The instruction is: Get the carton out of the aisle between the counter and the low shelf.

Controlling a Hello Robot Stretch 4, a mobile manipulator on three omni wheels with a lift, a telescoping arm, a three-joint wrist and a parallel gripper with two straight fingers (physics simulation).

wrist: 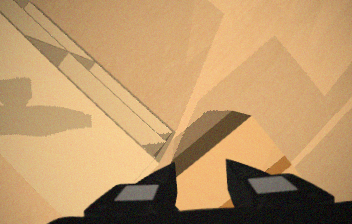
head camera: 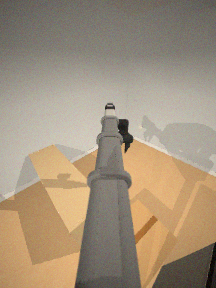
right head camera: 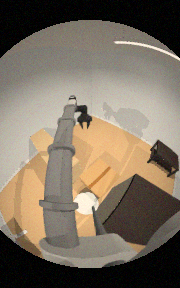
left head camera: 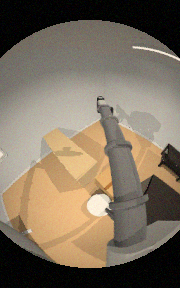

In view: the gripper (wrist: pixel 201 175), a carton (right head camera: pixel 99 177) and a low shelf (head camera: pixel 66 186).
The carton also shows in the wrist view (wrist: pixel 201 176). The low shelf is seen too in the wrist view (wrist: pixel 79 131).
